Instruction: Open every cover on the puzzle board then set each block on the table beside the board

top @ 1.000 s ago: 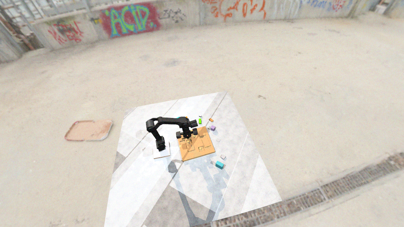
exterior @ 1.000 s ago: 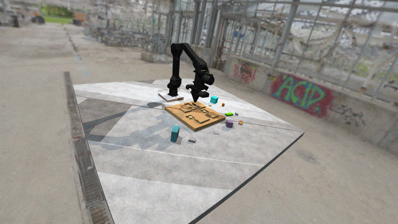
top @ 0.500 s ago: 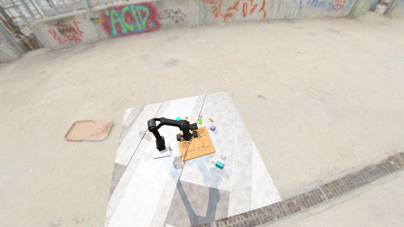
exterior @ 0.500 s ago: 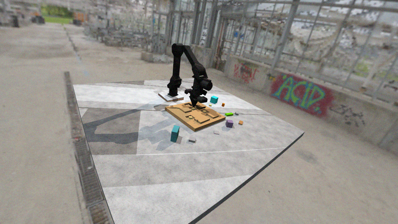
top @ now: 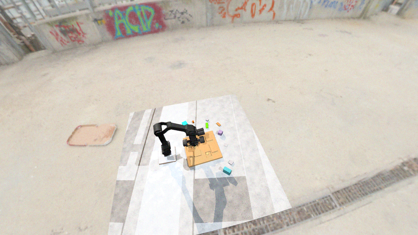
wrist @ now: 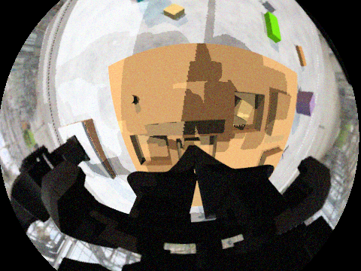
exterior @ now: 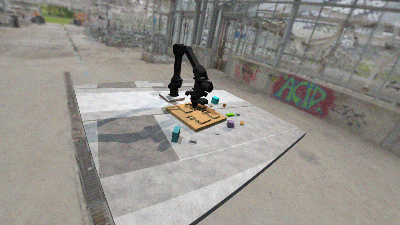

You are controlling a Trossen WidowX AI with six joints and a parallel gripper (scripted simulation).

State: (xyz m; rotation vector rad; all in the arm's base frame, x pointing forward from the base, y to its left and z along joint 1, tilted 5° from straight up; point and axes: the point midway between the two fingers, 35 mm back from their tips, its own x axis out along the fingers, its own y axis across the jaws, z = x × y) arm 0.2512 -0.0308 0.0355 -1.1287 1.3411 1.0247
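Now: the tan puzzle board 6 cm ahead of my gripper tip and 2 cm to the right of it. Also, from my gripper tip: green block (19 cm to the left, 19 cm ahead, 1 cm below); cyan cube (28 cm to the left, 1 cm behind); purple cube (28 cm ahead, 4 cm to the left).
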